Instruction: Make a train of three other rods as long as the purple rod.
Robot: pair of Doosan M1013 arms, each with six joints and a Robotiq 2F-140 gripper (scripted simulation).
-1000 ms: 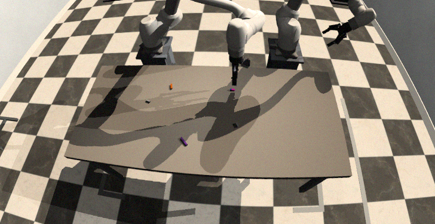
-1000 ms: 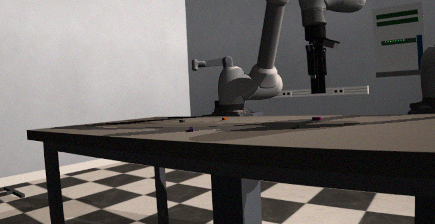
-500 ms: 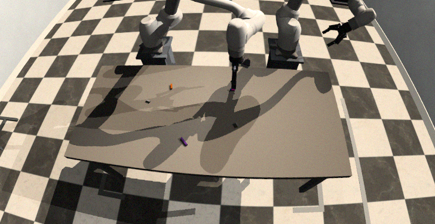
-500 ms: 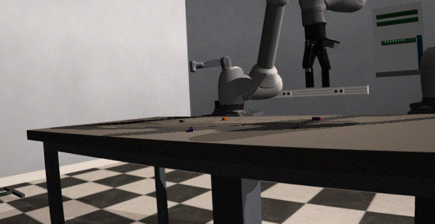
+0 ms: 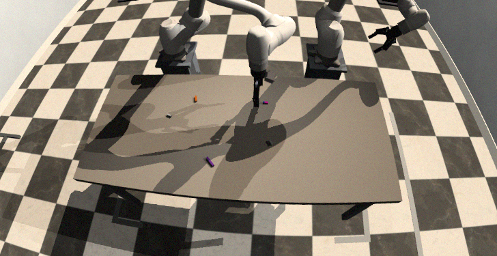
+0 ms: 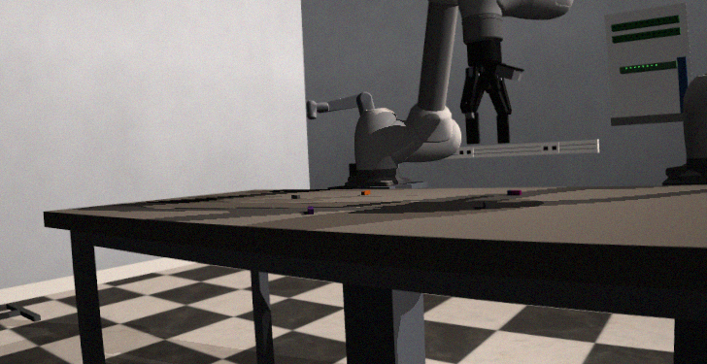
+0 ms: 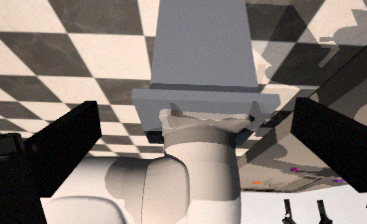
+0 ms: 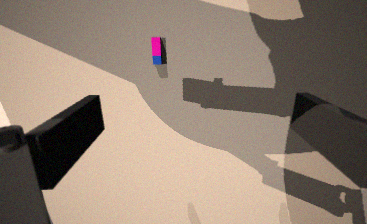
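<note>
Now: right hand 120 mm above the blue rod, 40 mm past it and 30 mm to the right of it. The rest, counted from my right hand: purple rod (350 mm ahead, 230 mm to the right, 120 mm below); then orange rod (380 mm to the right, 120 mm below, 50 mm behind); then magenta rod (120 mm below, 40 mm to the left, 40 mm behind).
</note>
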